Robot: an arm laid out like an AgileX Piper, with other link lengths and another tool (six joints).
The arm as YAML. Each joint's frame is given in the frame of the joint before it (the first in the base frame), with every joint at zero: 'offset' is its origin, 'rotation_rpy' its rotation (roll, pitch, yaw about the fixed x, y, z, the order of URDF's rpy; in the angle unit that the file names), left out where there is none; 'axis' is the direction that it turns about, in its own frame. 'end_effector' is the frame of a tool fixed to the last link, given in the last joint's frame.
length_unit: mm
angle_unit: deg
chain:
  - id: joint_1
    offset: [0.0, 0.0, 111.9]
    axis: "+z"
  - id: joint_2
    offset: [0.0, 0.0, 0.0]
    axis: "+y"
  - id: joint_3
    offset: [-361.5, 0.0, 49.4]
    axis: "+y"
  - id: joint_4
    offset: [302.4, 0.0, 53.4]
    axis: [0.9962, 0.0, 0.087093]
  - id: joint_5
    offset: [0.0, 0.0, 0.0]
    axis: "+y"
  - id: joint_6
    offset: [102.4, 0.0, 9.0]
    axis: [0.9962, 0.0, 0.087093]
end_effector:
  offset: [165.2, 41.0, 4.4]
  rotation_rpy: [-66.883, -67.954, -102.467]
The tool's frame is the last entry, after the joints.
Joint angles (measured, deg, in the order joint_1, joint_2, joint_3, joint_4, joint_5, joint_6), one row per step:
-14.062, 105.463, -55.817, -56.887, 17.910, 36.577
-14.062, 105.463, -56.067, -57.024, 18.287, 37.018
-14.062, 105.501, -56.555, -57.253, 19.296, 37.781
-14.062, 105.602, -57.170, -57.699, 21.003, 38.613
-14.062, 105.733, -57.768, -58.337, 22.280, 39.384
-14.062, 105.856, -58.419, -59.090, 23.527, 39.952
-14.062, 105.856, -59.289, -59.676, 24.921, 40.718
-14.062, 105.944, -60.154, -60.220, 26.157, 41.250
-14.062, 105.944, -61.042, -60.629, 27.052, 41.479
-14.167, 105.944, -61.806, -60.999, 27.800, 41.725
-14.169, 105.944, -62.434, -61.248, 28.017, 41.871
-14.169, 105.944, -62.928, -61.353, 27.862, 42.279
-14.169, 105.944, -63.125, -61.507, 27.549, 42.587
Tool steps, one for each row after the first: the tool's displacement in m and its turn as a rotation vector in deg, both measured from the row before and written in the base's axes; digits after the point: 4 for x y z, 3 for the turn. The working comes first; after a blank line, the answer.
Tool pose at each row, in the base's axes (x y z in m, rotation vector in deg; the steps are taken from these numbers as rounded here):
0.4930, -0.1592, 0.0196, 161.439, -25.833, 51.712
0.4938, -0.1608, 0.0210, 161.068, -26.439, 51.815
0.4943, -0.1649, 0.0233, 160.239, -27.665, 51.638
0.4932, -0.1716, 0.0255, 158.959, -29.012, 50.825
0.4935, -0.1772, 0.0278, 157.841, -29.811, 50.398
0.4941, -0.1831, 0.0309, 156.677, -30.170, 50.018
0.4960, -0.1896, 0.0365, 155.257, -31.116, 50.088
0.4980, -0.1955, 0.0414, 153.989, -31.735, 50.109
0.5012, -0.2003, 0.0474, 152.915, -31.991, 50.501
0.5036, -0.2053, 0.0527, 151.929, -32.388, 50.855
0.5071, -0.2074, 0.0572, 151.396, -32.419, 51.544
0.5112, -0.2078, 0.0609, 151.131, -32.786, 52.560
0.5139, -0.2074, 0.0627, 151.104, -32.854, 53.283

0.0008, -0.0016, 0.0014, -0.109, -0.137, -0.476
0.0005, -0.0041, 0.0023, -0.347, -0.025, -1.047
-0.0011, -0.0067, 0.0022, -0.793, 0.366, -1.383
0.0003, -0.0056, 0.0023, -0.772, 0.161, -0.953
0.0006, -0.0059, 0.0031, -0.957, 0.168, -0.712
0.0019, -0.0065, 0.0056, -0.906, -0.217, -1.086
0.0020, -0.0059, 0.0049, -0.890, -0.144, -0.849
0.0032, -0.0048, 0.0060, -0.802, -0.352, -0.500
0.0024, -0.0050, 0.0053, -0.672, -0.344, -0.555
0.0035, -0.0021, 0.0045, -0.369, -0.509, -0.100
0.0041, -0.0004, 0.0037, 0.041, -0.769, -0.124
0.0027, 0.0004, 0.0018, 0.098, -0.512, 0.090

